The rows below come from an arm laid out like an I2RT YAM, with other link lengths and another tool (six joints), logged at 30 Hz.
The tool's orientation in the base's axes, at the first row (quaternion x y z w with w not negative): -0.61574 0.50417 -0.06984 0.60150
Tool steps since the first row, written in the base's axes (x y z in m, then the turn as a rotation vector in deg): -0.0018 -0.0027 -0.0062 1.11 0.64 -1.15; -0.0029 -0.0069 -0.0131 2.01 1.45 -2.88; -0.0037 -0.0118 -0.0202 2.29 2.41 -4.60; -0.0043 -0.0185 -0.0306 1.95 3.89 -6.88; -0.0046 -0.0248 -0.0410 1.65 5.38 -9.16
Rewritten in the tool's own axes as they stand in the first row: 0.0043 0.0054 -0.0014 0.68 0.49 1.50; 0.0103 0.0106 -0.0031 1.45 1.59 3.13; 0.0170 0.0156 -0.0051 1.80 3.06 4.43; 0.0269 0.0228 -0.0072 1.78 5.44 5.79; 0.0366 0.0300 -0.0089 1.77 7.79 7.19
